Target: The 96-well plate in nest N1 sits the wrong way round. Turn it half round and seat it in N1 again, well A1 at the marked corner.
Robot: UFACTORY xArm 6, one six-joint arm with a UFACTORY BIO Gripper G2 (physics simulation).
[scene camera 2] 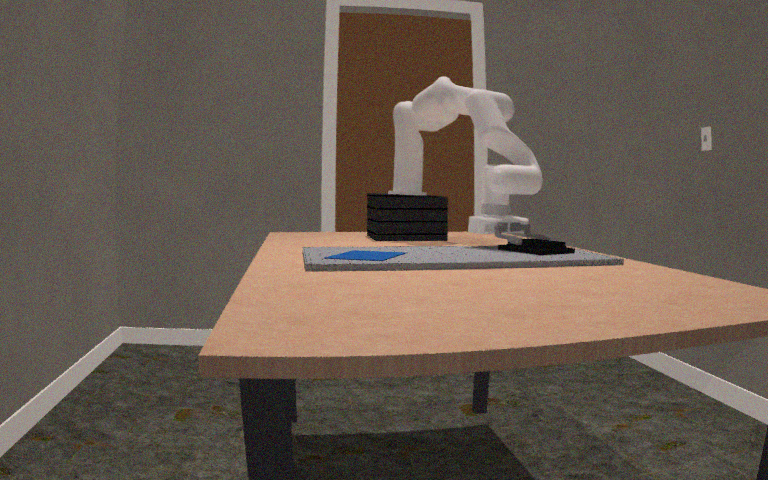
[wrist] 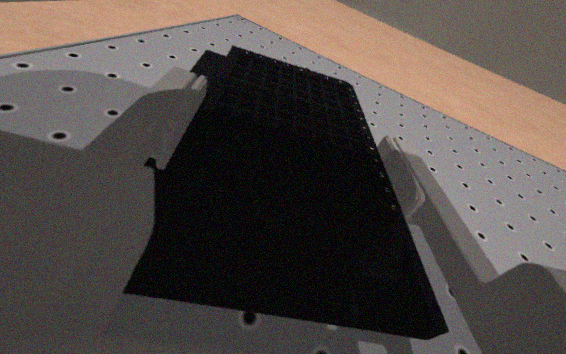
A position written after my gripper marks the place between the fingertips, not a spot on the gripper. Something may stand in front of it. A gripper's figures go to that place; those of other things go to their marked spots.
My gripper (wrist: 295, 123): 0.12 m from the lens. A black 96-well plate (wrist: 277, 152) is 0.11 m from the lens.
